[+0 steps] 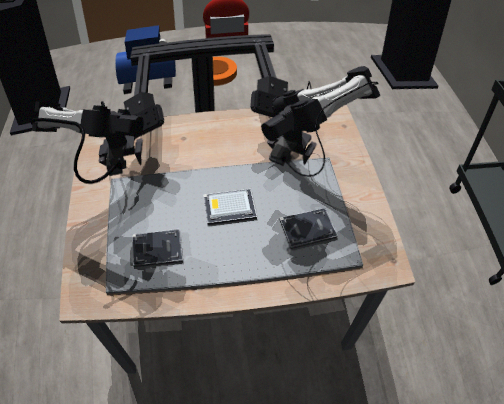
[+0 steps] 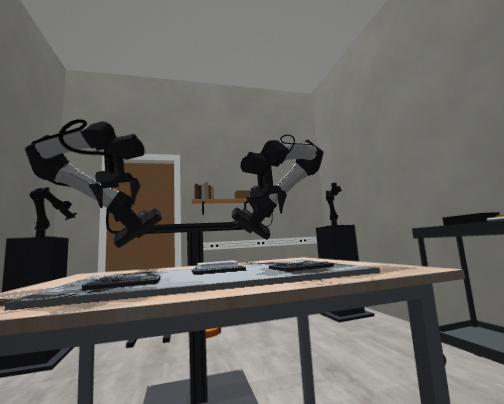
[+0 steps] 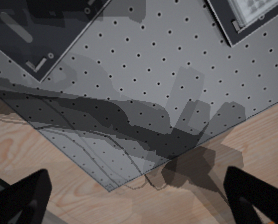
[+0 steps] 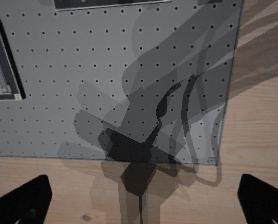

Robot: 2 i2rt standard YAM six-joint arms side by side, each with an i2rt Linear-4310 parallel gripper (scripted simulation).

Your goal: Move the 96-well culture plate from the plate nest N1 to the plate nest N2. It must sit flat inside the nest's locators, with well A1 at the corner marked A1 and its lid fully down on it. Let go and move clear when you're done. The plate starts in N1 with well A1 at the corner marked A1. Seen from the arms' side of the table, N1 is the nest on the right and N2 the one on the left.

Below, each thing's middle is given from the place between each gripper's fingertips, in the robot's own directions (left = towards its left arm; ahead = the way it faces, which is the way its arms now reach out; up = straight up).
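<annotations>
Nest N1 (image 1: 156,247) is 46 cm to the right of my left hand (image 1: 291,158), 19 cm below it and 14 cm ahead of it. Nest N2 (image 1: 310,231) is 15 cm ahead of my left hand, 4 cm to the left of it and 19 cm below it.
Nest N2 is 550 mm to the left of my right hand, 170 mm ahead of it and 230 mm below it. Nest N1 is 230 mm below my right hand, 160 mm ahead of it and 60 mm to the left of it.
</annotations>
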